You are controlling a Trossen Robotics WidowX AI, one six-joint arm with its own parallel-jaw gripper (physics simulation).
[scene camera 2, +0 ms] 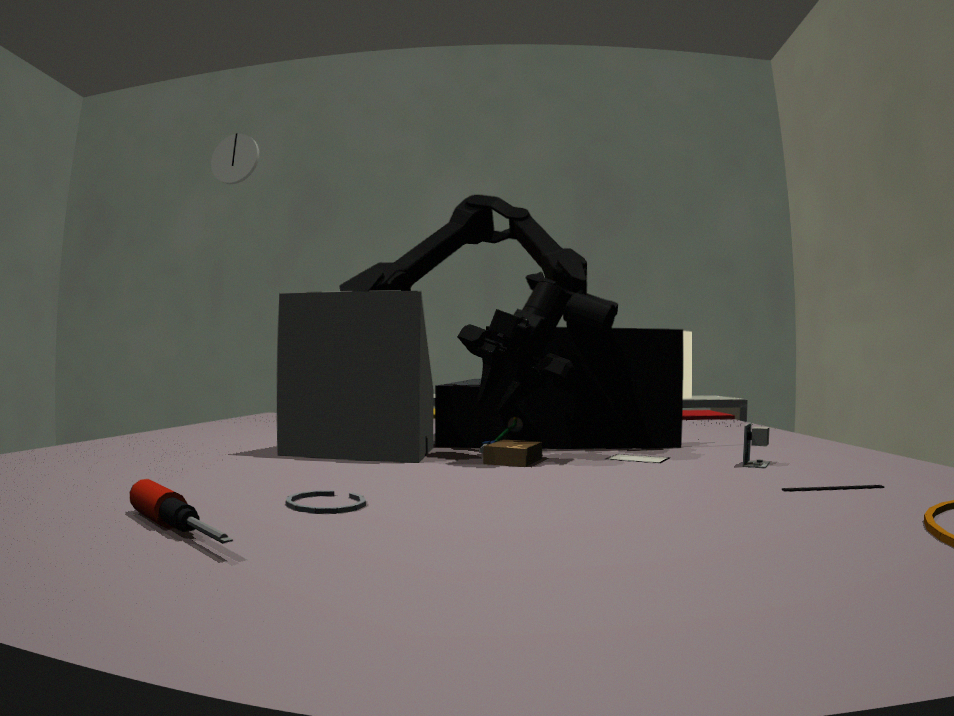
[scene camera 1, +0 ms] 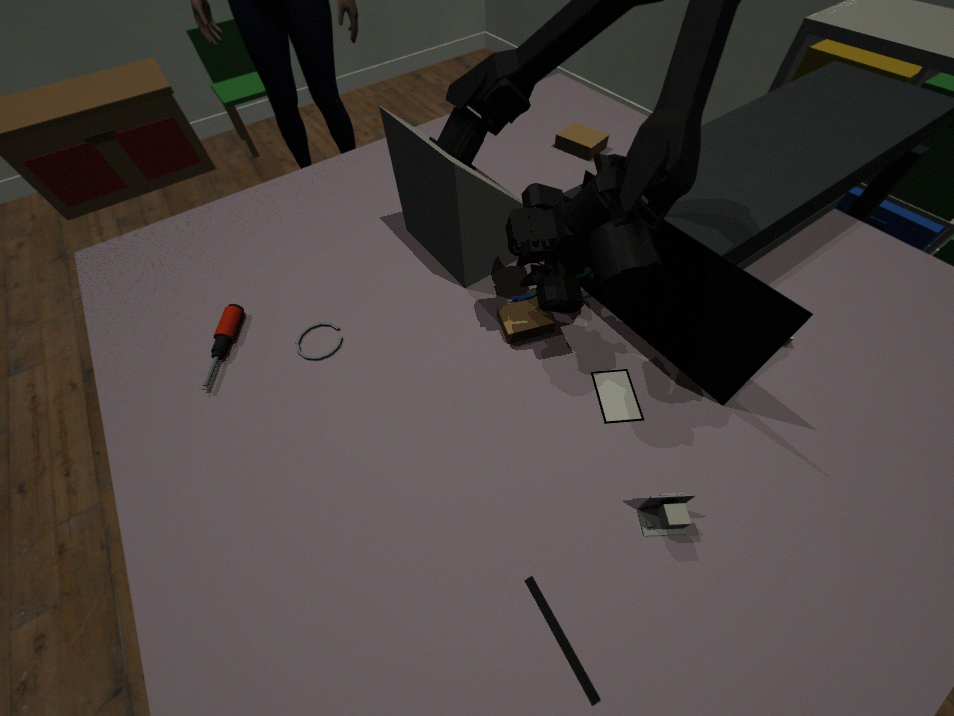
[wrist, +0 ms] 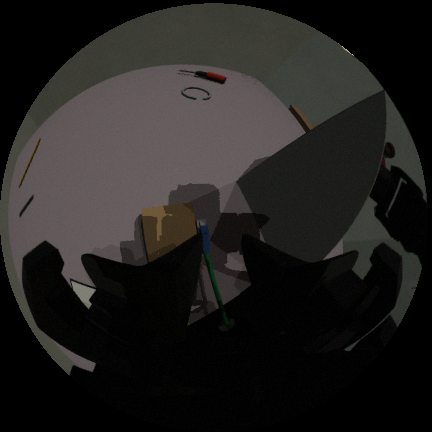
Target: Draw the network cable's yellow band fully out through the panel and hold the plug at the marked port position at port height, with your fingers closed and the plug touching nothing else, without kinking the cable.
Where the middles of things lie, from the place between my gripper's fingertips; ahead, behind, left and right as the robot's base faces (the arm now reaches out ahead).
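From the wooden block (scene camera 1: 521, 320), my gripper is 4 cm short of it and 1 cm to the left, and it's 6 cm above it. Counting from my gripper now, there's a black-edged white rectangle (scene camera 1: 616, 395) that's 22 cm ahead, 2 cm to the left and 7 cm below, and then there's a black panel (scene camera 1: 718, 324) that's 19 cm ahead, 13 cm to the left and 2 cm above.
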